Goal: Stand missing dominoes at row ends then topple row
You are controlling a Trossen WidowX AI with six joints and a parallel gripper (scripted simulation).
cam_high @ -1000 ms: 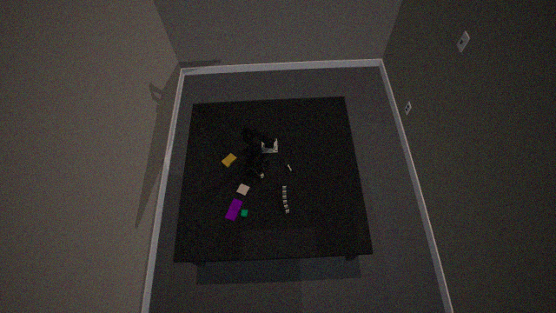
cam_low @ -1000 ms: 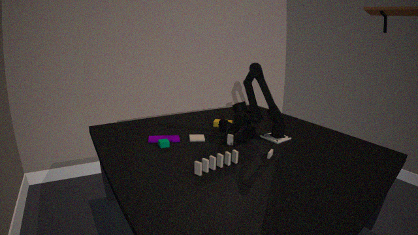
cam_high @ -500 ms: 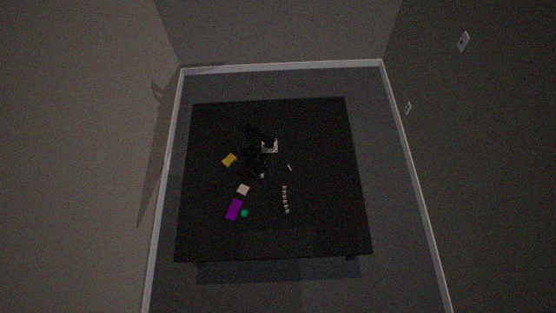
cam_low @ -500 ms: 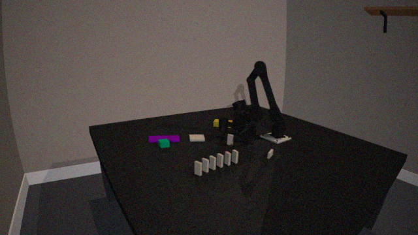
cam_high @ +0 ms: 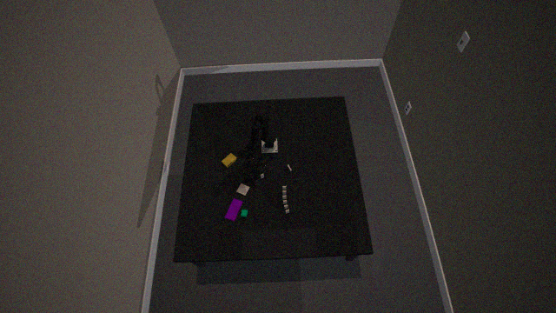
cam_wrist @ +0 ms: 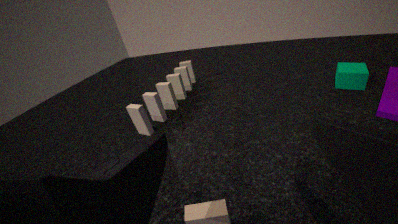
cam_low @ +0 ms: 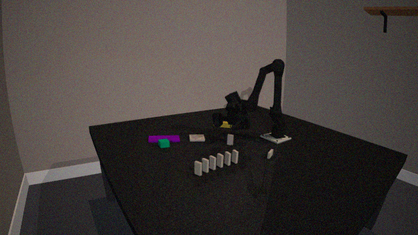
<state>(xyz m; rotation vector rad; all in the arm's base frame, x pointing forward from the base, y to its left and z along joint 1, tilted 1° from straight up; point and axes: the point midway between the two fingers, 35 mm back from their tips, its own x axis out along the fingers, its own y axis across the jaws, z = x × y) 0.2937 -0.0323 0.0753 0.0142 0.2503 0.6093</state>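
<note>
Right now my gripper tip is 12 cm to the left of the flat white tile, 8 cm short of it and 8 cm above it. From my gripper tip the other things lie so: purple bar (23 cm ahead, 15 cm to the right, 8 cm below); green cube (25 cm ahead, 7 cm to the right, 7 cm below); yellow block (26 cm to the right, 14 cm behind, 7 cm below).
</note>
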